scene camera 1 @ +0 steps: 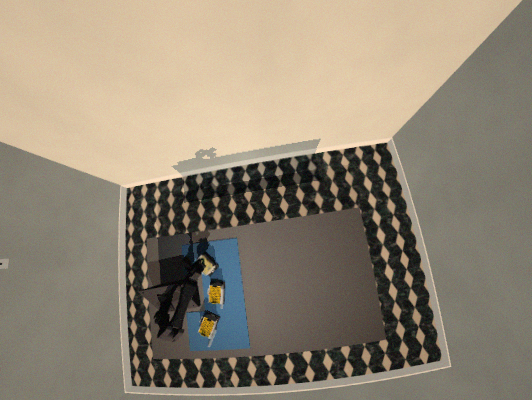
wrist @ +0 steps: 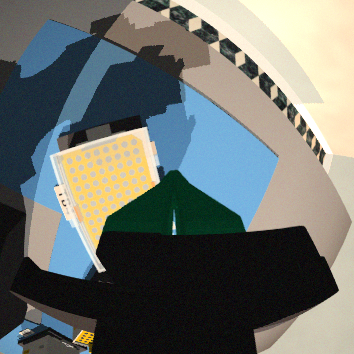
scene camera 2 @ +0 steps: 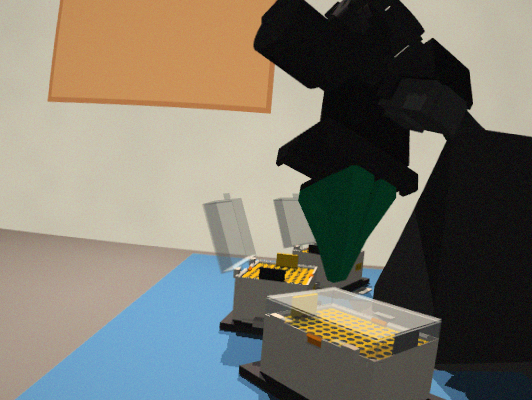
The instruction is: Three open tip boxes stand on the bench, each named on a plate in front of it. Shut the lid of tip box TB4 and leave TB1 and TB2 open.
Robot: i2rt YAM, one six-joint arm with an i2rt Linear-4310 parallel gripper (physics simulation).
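Frame: origin at the arm's base, x ahead, y left, z up, level; metres.
Where they show: gripper, fingertip midpoint: [scene camera 1: 203, 258] [wrist: 173, 177] [scene camera 2: 336, 280]; arm's base, origin of the base link: [scene camera 1: 166, 302] [scene camera 2: 525, 240].
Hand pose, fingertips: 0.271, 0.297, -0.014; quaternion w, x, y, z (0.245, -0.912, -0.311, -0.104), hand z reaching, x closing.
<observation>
Each offset is from my fingertips to the top centre of the thing, as dx, dy, dz. "pt": to the spot under its first point. Level surfaces: height alone.
The near tip box @(-0.026, -0.056, -0.032) [scene camera 1: 206, 264] [scene camera 2: 345, 357] [wrist: 107, 172] has its clear lid @(pt -0.021, -0.061, -0.032) [scene camera 2: 355, 304] down over its yellow rack, level or nearly so. Its name plate @(pt -0.069, -0.096, -0.107) [wrist: 62, 200] shows at its left in the wrist view, too unclear to read fully. The middle tip box [scene camera 1: 216, 294] [scene camera 2: 272, 300] is open, its clear lid [scene camera 2: 229, 232] tilted up and back. The third tip box [scene camera 1: 207, 326] [scene camera 2: 352, 267] is open, its lid @(pt +0.071, -0.486, -0.007) [scene camera 2: 290, 222] raised and partly hidden behind the fingers. My gripper [scene camera 2: 337, 280] [wrist: 173, 177] is shut and empty, fingertips pointing down close above the near box's lid; contact is unclear.
The boxes stand on a blue mat @(dz -0.109) [scene camera 1: 232, 320] [scene camera 2: 125, 345] [wrist: 225, 155] on the grey-brown bench @(dz -0.112) [scene camera 1: 305, 280]. The black arm [scene camera 1: 185, 302] [scene camera 2: 425, 250] stands beside the boxes. An orange board [scene camera 2: 160, 50] hangs on the wall.
</observation>
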